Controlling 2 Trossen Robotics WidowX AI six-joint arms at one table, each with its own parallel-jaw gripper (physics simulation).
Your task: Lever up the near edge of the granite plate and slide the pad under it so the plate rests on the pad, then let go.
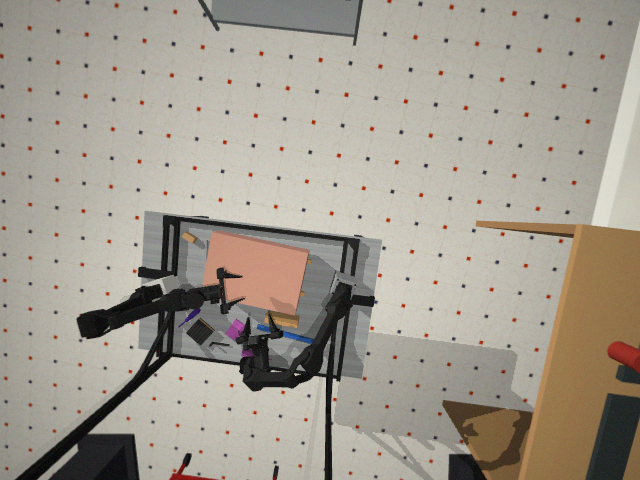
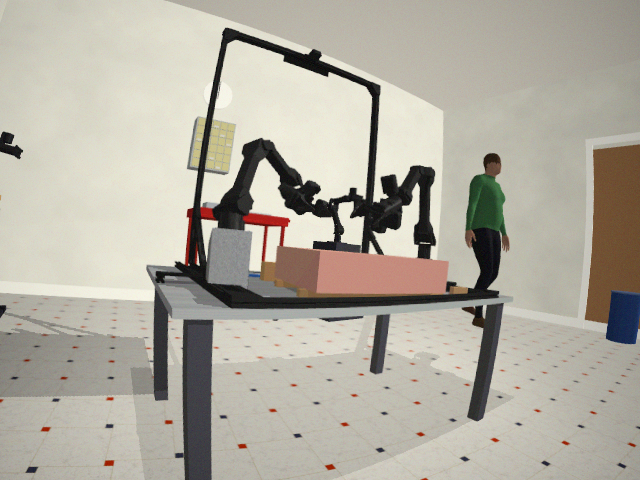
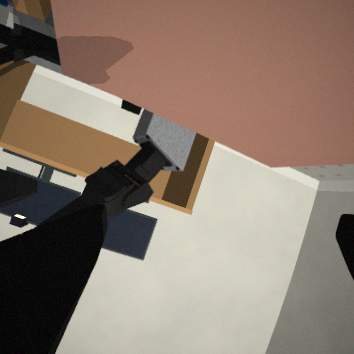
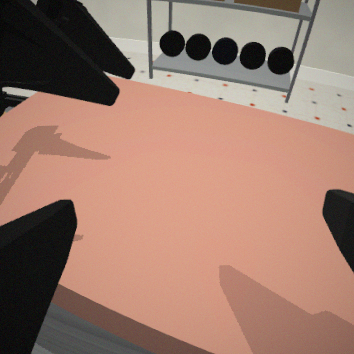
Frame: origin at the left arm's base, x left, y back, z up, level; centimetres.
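Seen in the pictures: left gripper, fingertip midpoint: (image 1: 244,287) (image 2: 361,221) (image 3: 222,220) (image 4: 126,83); right gripper, fingertip midpoint: (image 1: 258,315) (image 2: 323,213) (image 4: 201,206); left arm's base, origin of the base link: (image 1: 155,291); right arm's base, origin of the base link: (image 1: 343,289) (image 2: 229,237) (image 3: 155,153).
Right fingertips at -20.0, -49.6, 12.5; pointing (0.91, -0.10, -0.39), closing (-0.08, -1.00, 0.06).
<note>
Offsets run from my right fingertips to a thing's middle, as dx, dy, dz. "spot": to the spot under its first point.
The granite plate {+15.9, +1.1, -17.0} (image 1: 268,268) (image 2: 382,273) (image 3: 225,75) (image 4: 200,165) is a thick pink slab, with low wooden pieces (image 2: 305,292) showing at its underside. A dark ribbed square {spot: -7.8, +42.1, -21.8} (image 1: 198,332) and a magenta piece {-12.4, +23.1, -23.4} (image 1: 236,328) lie apart from its near edge; I cannot tell which is the pad. My left gripper (image 1: 242,287) is open and empty above the plate's left part. My right gripper (image 1: 259,316) (image 4: 201,206) is open and empty, raised by the near edge. How high each gripper hangs is unclear. The plate's underside is mostly hidden.
A wooden block {-11.8, -3.1, -20.9} (image 1: 281,320) lies at the plate's near edge, with a blue bar {-22.9, -4.5, -23.1} (image 1: 294,336) in front. A purple tool {+0.6, +45.4, -22.7} (image 1: 192,314) and a dark bent key {-17.6, +33.8, -22.4} (image 1: 219,344) lie at the left. A small wooden block {+40.9, +30.8, -22.6} (image 1: 189,237) lies at the back left. A black frame (image 2: 373,134) surrounds the workspace.
</note>
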